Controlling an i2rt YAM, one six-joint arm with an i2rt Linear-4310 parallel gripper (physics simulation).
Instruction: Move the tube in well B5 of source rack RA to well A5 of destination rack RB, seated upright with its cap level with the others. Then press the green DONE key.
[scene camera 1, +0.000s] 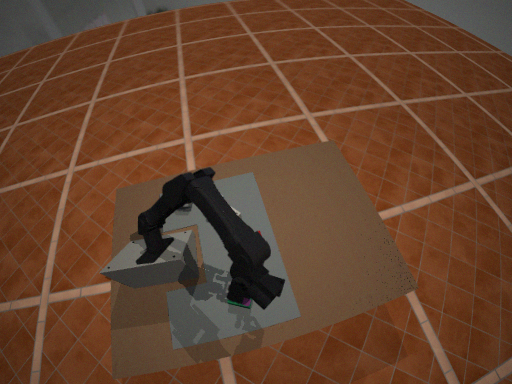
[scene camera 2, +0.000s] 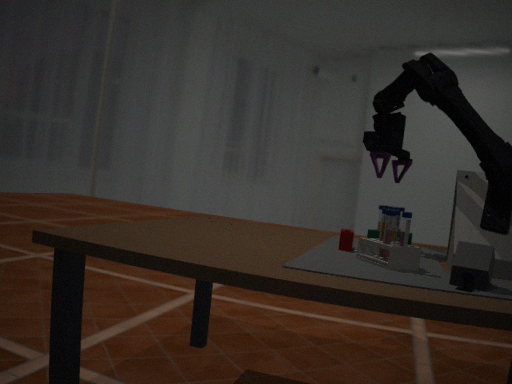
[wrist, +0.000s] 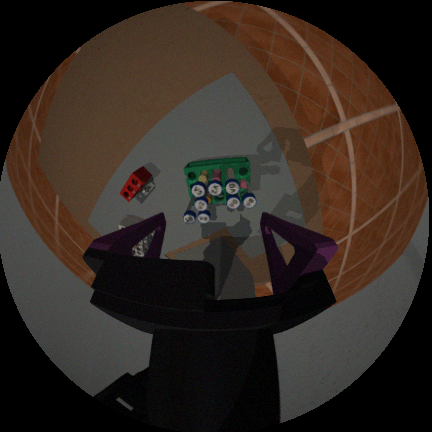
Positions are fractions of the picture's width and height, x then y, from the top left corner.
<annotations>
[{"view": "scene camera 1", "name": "grey mat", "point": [0.39, 0.82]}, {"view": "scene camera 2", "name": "my gripper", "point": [0.76, 0.47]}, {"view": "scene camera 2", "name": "grey box with green button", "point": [0.92, 0.69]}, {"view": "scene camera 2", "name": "grey mat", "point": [0.64, 0.67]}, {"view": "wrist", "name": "my gripper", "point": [0.49, 0.50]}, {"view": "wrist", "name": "grey mat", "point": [0.51, 0.28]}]
</annotations>
